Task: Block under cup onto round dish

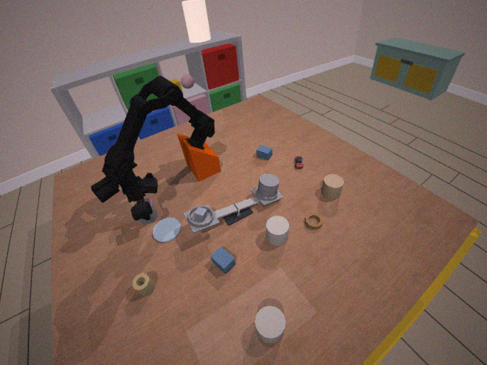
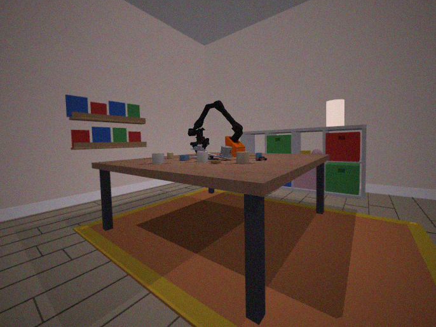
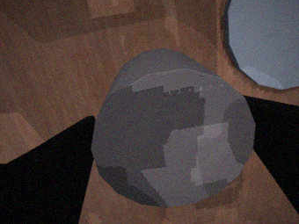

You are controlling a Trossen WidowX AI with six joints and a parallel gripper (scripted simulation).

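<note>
Now: the round light-blue dish 100 mm ahead of my gripper tip, 40 mm to the left of it and 20 mm below it. From my gripper tip the other things lie so: grey cup (180 mm ahead, 440 mm to the left, 30 mm above); balance (180 mm ahead, 280 mm to the left, 10 mm above); toy car (100 mm ahead, 640 mm to the left, 10 mm below).
</note>
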